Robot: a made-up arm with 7 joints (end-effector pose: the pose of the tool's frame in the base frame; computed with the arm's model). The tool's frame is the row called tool. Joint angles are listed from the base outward.
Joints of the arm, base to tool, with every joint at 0 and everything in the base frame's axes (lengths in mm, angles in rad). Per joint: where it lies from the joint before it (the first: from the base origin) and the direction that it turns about. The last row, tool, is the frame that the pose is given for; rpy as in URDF.
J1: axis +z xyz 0 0 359.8
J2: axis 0 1 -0.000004 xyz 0 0 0
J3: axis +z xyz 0 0 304.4
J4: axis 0 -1 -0.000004 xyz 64.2 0 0
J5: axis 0 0.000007 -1 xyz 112.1 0 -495.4
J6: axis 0 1 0.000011 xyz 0 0 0
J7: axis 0 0.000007 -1 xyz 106.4 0 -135.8
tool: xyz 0 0 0 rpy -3.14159 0 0
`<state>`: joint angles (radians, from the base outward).
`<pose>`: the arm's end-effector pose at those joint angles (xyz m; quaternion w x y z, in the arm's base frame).
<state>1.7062 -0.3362 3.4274 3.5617 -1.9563 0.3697 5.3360</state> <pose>-0.0354 -0.0164 1.2767 0.8685 0.0893 -0.2282 -0.4308</pose>
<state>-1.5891 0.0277 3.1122 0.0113 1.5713 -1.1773 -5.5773</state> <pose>0.1747 0.1771 0.2212 0.1945 -0.7694 0.3163 -0.5198</pose>
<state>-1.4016 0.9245 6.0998 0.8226 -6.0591 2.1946 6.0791</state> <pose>-0.0043 -0.1784 -0.0026 0.7234 -0.2571 0.3503 0.5365</pose>
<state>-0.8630 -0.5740 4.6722 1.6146 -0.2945 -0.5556 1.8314</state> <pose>-0.6599 -0.1640 0.8722 0.2167 -0.3649 -0.3270 0.8443</pose>
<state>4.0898 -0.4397 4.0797 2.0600 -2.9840 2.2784 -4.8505</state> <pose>0.0945 0.6053 0.9678 0.0404 0.3135 -0.3796 0.8695</pose>
